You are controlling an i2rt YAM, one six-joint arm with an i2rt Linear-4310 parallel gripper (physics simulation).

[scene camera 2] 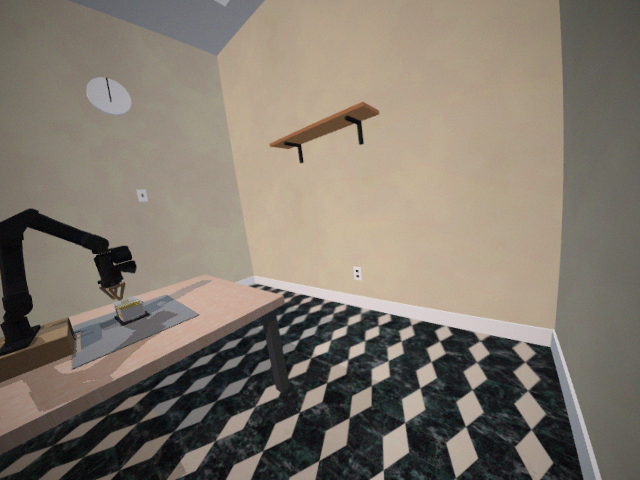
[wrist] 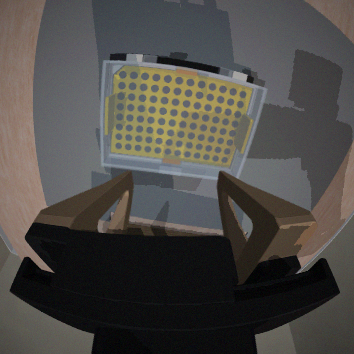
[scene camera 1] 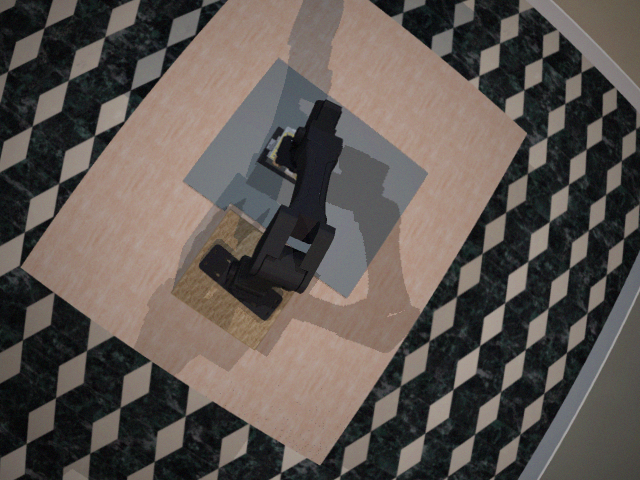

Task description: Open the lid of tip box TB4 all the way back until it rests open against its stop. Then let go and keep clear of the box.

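Note:
My gripper [wrist: 174,177] is open and it's holding nothing. There's a clear lid [wrist: 155,117] here, and a grey mat [scene camera 1: 373,182] as well. You can also find the mat in scene camera 2 [scene camera 2: 100,336] and in the wrist view [wrist: 294,154].

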